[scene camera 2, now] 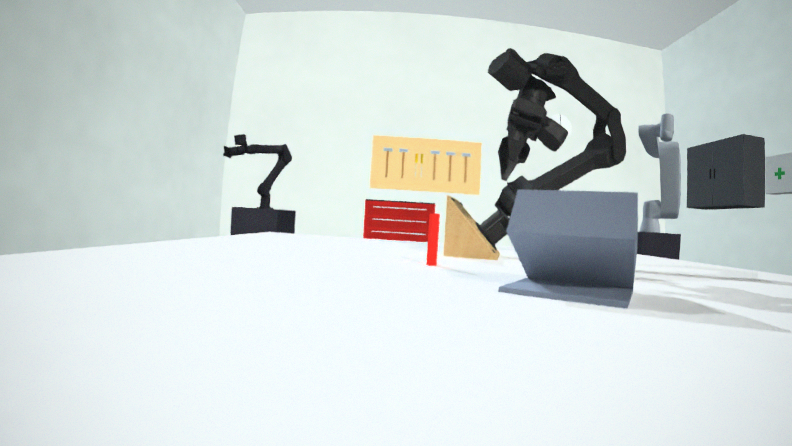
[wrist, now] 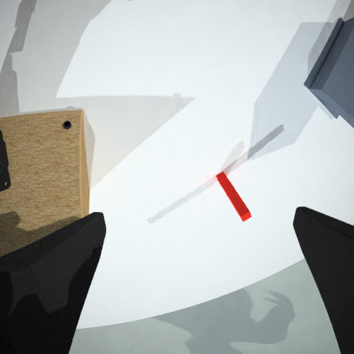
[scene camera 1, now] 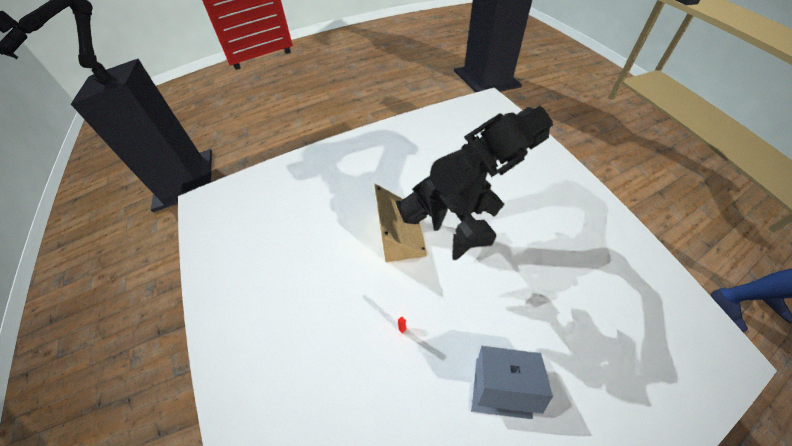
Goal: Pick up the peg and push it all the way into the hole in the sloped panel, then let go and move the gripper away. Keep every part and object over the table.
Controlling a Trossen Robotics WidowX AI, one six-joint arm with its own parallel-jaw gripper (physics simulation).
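Seen in the pictures: gripper, fingertip midpoint: (scene camera 2: 507, 170) (scene camera 1: 444, 244); arm's base, origin of the base link: (scene camera 2: 485, 236) (scene camera 1: 406, 212).
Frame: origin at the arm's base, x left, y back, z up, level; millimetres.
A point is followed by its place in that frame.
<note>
The red peg (scene camera 1: 402, 324) {x -121, y -281, z 28 mm} (scene camera 2: 432, 239) {x -120, y -281, z -3 mm} (wrist: 234, 196) stands upright on the white table, between the wooden wedge and the grey-blue block. The block's sloped panel (scene camera 1: 496, 365) {x 19, y -432, z 33 mm} has a small square hole in its upper face. The block (scene camera 2: 576, 238) {x 19, y -521, z 16 mm} also shows in part at the upper right of the wrist view (wrist: 337, 75), where its hole does not show. My gripper (scene camera 1: 446, 242) {x 9, y -186, z 125 mm} (scene camera 2: 504, 168) {x 9, y -186, z 125 mm} (wrist: 202, 220) is open and empty, high above the table near the wedge. In the wrist view the peg appears between the two fingers, well beyond their tips.
The wooden wedge (scene camera 1: 407, 243) {x -37, y -98, z 18 mm} (scene camera 2: 465, 238) {x -54, y -105, z -4 mm} (wrist: 40, 175) carries my arm's base and stands behind the peg in scene camera 2. The white table (scene camera 1: 277, 332) {x -401, y -181, z -43 mm} has visible edges. Off the table stand a dark pedestal with another arm, a red cabinet (scene camera 1: 249, 30) and a shelf.
</note>
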